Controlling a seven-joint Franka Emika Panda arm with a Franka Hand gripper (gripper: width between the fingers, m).
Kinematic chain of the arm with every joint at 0, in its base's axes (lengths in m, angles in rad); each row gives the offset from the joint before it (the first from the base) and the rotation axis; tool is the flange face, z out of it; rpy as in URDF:
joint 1: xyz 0 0 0.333 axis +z
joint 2: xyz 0 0 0 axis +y
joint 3: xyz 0 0 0.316 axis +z
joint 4: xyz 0.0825 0 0 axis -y
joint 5: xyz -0.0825 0 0.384 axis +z
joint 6: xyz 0 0 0 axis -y
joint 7: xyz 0.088 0 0 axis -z
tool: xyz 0 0 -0.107 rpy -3.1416 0 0
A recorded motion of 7 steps. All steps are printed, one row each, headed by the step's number.
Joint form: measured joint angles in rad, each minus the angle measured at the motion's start. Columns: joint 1, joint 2, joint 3, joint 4, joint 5, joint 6, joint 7.
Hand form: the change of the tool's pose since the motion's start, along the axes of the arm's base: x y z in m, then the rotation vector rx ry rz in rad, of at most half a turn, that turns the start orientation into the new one. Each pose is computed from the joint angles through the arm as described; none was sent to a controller.
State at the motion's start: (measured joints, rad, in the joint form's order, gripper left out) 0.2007 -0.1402 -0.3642 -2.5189 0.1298 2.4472 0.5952
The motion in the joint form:
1: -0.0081 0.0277 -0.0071 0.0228 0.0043 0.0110 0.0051
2: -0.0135 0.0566 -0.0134 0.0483 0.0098 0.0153 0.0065
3: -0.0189 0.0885 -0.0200 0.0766 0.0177 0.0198 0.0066
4: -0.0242 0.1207 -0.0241 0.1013 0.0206 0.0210 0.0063
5: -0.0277 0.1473 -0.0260 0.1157 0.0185 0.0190 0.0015
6: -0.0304 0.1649 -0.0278 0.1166 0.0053 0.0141 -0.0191
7: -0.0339 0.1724 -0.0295 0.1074 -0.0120 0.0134 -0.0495
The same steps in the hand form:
1: 0.0071 -0.0090 -0.0016 -0.0078 -0.0054 -0.0258
2: 0.0145 -0.0165 -0.0033 -0.0147 -0.0065 -0.0444
3: 0.0226 -0.0244 -0.0054 -0.0217 -0.0079 -0.0635
4: 0.0294 -0.0308 -0.0096 -0.0311 -0.0021 -0.0751
5: 0.0329 -0.0344 -0.0160 -0.0404 0.0115 -0.0738
6: 0.0319 -0.0365 -0.0241 -0.0529 0.0321 -0.0471
7: 0.0279 -0.0383 -0.0313 -0.0653 0.0487 -0.0086

